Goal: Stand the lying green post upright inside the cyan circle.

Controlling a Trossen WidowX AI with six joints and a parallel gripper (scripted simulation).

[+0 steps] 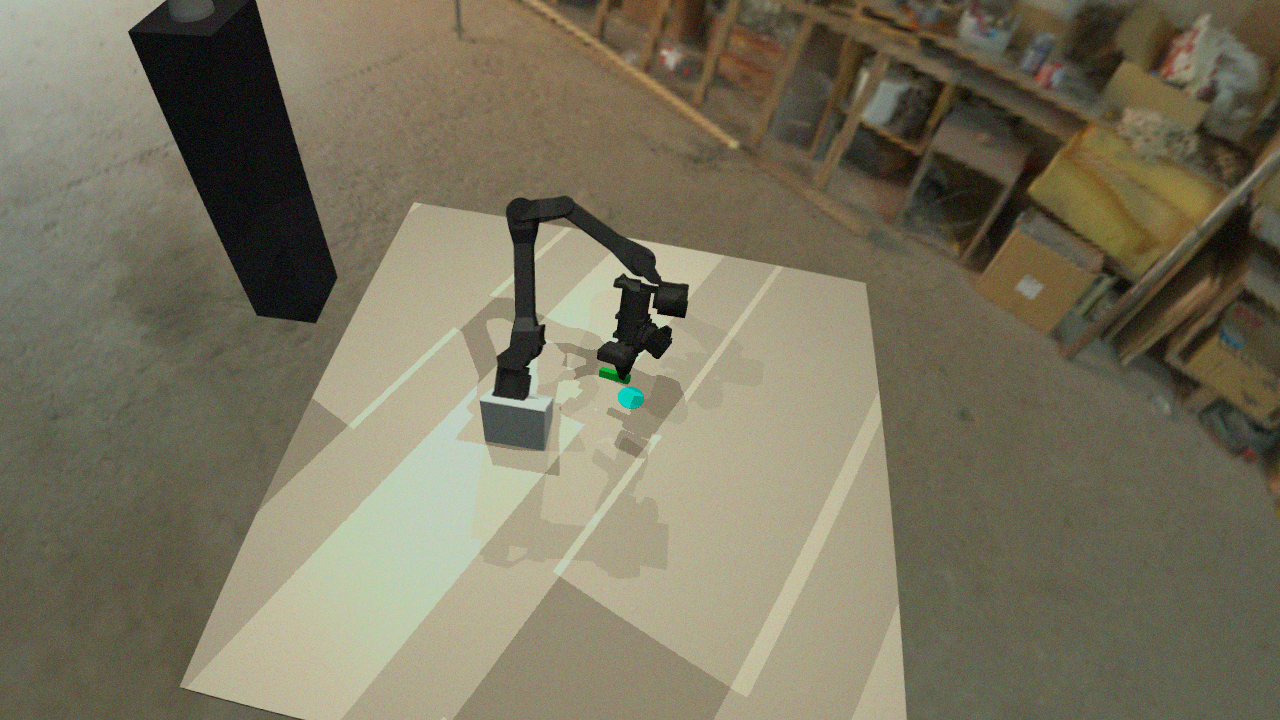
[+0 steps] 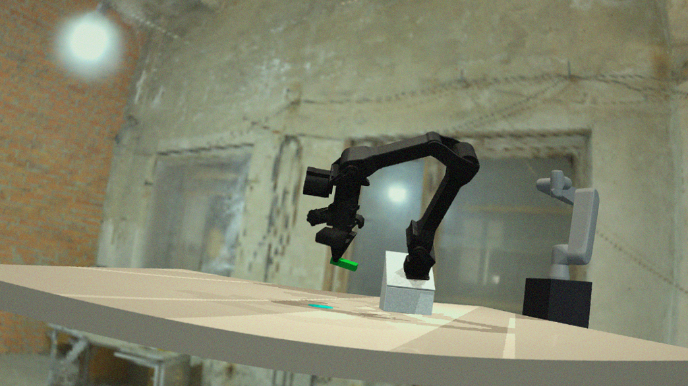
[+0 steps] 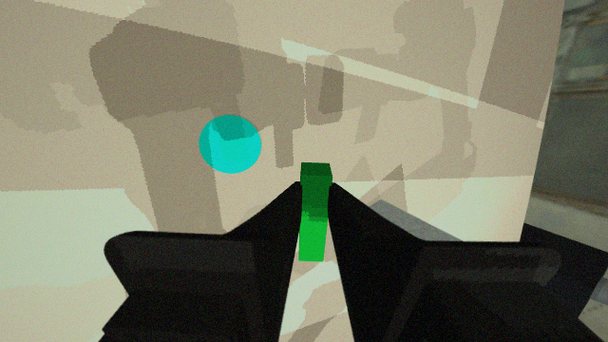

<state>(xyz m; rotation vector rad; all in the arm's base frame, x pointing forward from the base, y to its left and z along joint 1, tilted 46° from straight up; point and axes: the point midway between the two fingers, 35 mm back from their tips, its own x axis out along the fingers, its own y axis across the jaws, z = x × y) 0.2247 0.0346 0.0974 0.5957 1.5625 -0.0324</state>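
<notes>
Now: gripper tip 3 cm short of the cyan circle, 3 cm to the right of it and 11 cm above it. From my gripper tip the other things lie so: green post (2 cm behind, 1 cm to the left).
</notes>
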